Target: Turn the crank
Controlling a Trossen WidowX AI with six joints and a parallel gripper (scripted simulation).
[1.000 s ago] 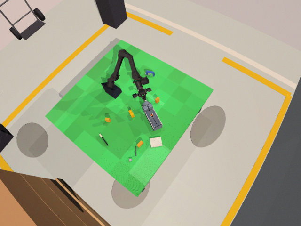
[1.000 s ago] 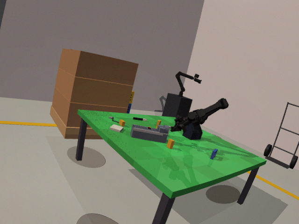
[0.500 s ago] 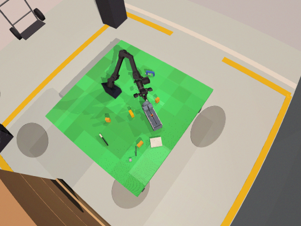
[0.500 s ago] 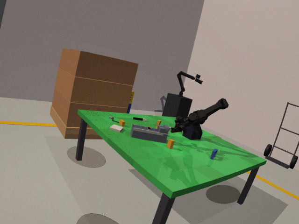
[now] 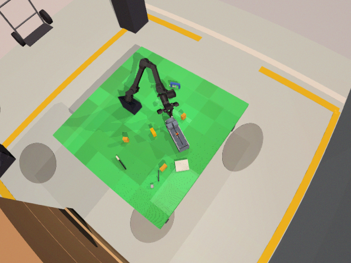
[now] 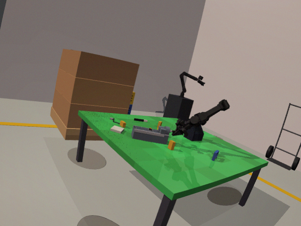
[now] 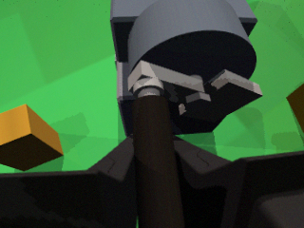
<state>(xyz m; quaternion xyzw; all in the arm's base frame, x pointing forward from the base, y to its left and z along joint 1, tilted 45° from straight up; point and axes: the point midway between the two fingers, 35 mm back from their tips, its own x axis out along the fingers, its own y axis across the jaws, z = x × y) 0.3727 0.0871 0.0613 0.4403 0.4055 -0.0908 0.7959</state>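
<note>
Now: gripper tip 2 cm past the dark handle, 1 cm to the right of it and 3 cm below it. From my gripper tip the other things lie so: blue bracket: 19 cm behind, 31 cm to the left, 4 cm below; then red pointer: 13 cm ahead, 11 cm to the right, 1 cm above; then white pad: 29 cm ahead, 29 cm to the right, 6 cm below.
</note>
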